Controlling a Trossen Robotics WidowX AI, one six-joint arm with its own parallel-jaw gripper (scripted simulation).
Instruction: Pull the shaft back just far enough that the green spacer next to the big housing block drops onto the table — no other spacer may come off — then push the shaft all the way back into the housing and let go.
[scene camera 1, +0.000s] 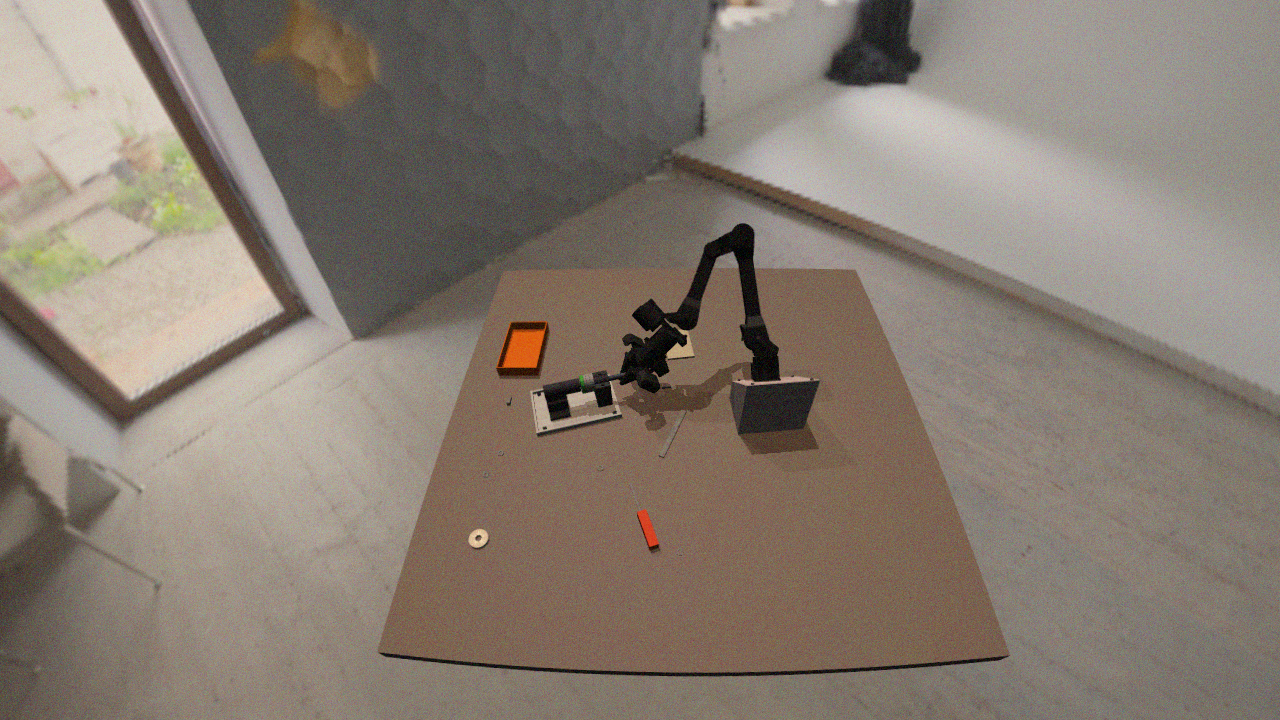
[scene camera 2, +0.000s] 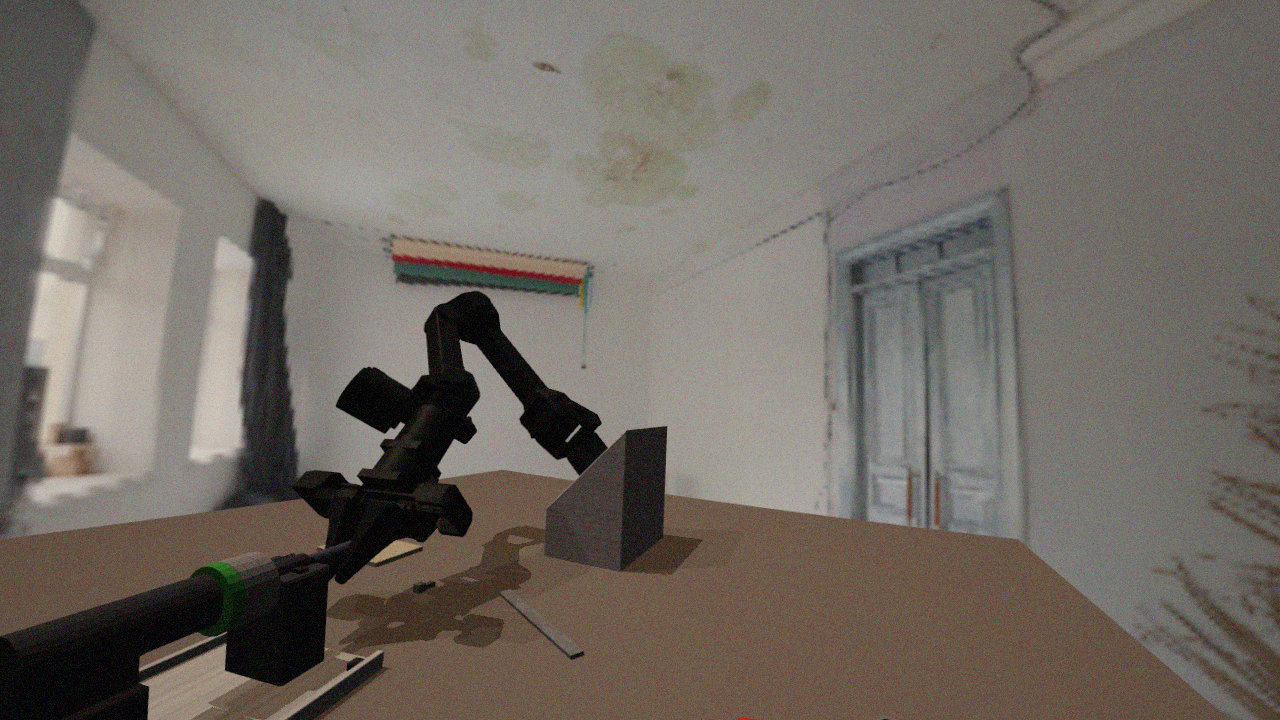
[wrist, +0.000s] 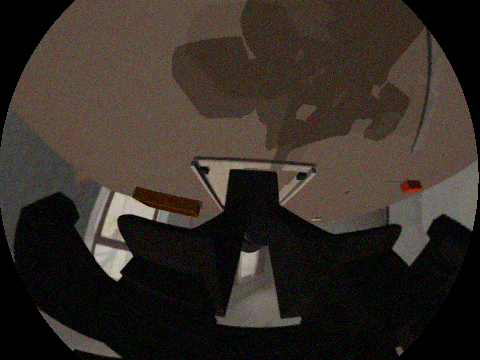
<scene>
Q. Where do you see an orange tray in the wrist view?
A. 157, 200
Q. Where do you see an orange tray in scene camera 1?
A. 523, 348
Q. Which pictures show the gripper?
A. Scene camera 1, scene camera 2 and the wrist view: all of them.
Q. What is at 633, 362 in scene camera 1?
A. The gripper.
</scene>
